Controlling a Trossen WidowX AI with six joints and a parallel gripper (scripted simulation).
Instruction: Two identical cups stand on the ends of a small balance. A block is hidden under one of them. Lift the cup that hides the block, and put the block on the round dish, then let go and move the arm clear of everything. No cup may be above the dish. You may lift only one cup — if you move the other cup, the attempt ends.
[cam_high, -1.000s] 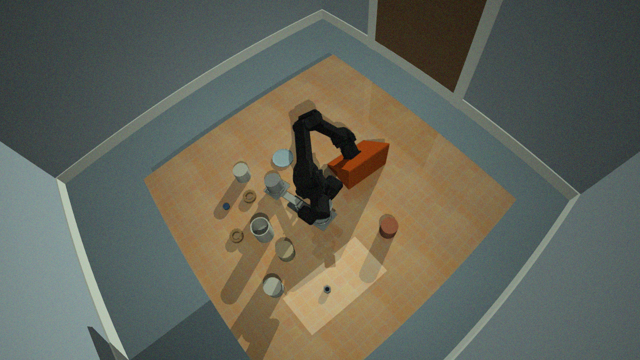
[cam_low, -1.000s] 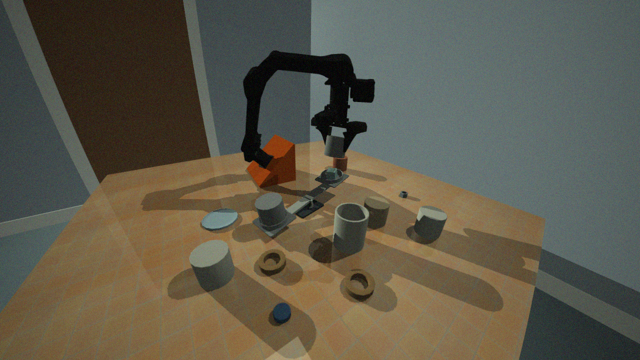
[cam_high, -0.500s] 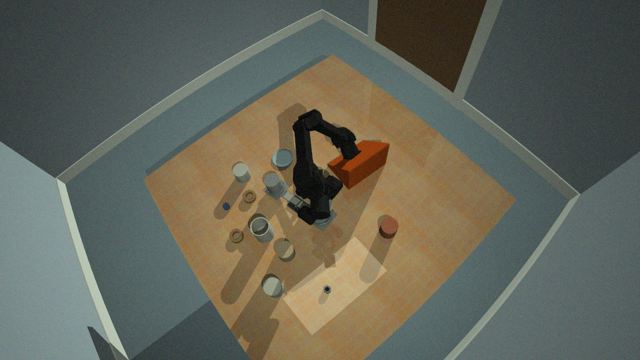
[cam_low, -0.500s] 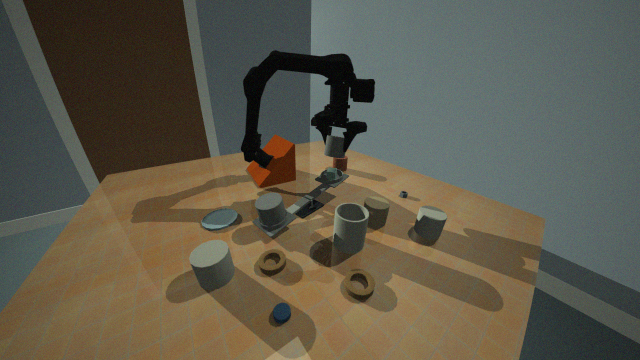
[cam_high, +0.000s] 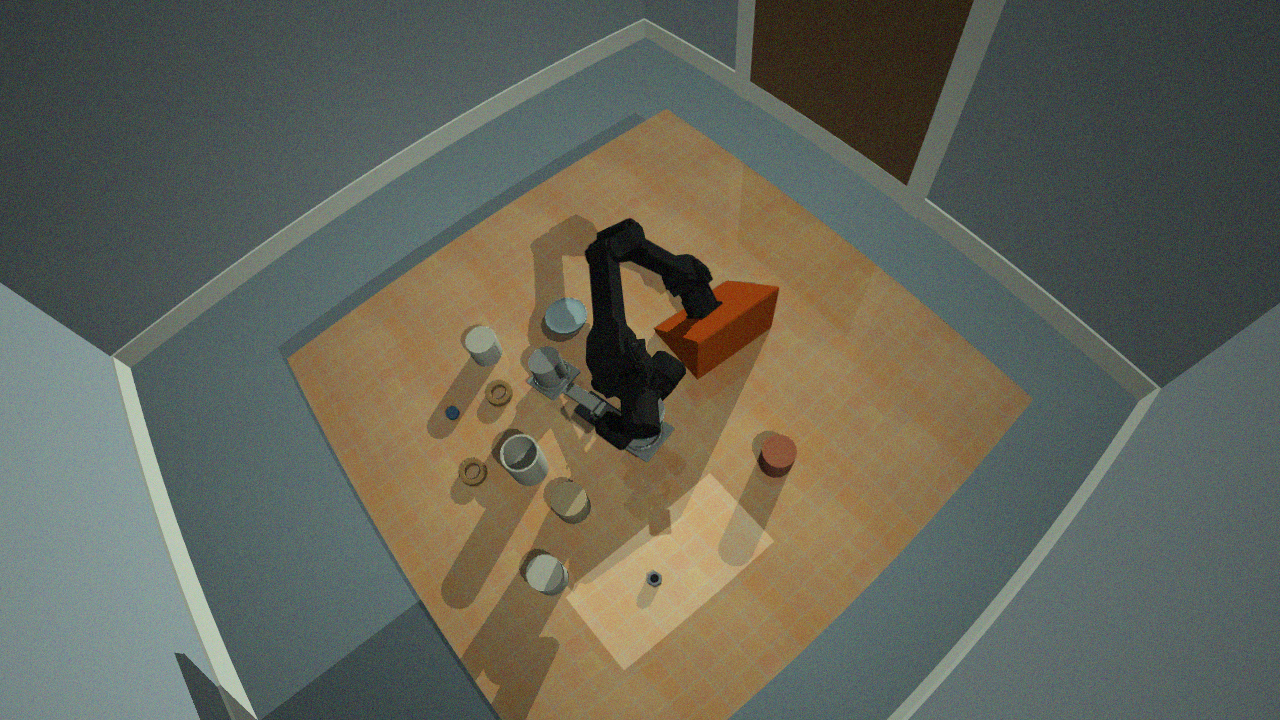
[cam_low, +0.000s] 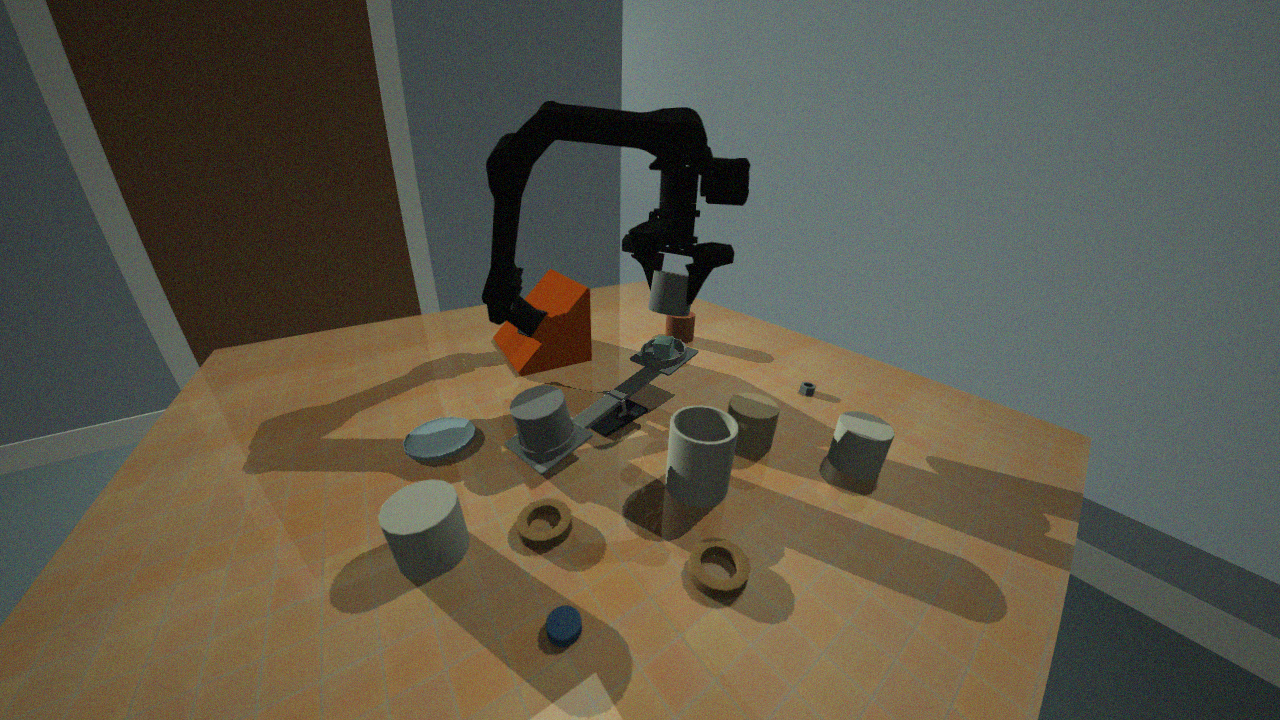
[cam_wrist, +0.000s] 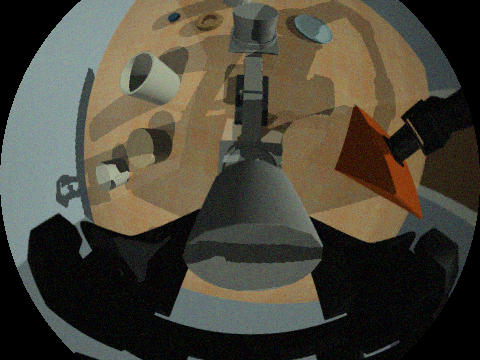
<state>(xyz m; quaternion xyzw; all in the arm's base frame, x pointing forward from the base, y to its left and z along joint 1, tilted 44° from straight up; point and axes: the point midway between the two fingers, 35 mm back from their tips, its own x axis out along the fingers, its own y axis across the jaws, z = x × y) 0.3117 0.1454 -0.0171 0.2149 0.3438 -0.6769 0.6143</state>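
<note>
Now: gripper tip 8 cm above the pale green block and 1 cm to the left of it. From my gripper tip the other things lie so: balance (14 cm to the right, 13 cm below, 2 cm ahead); open-topped cup (21 cm ahead, 15 cm to the right, 13 cm below); red cylinder (20 cm to the left, 15 cm behind, 13 cm below).
</note>
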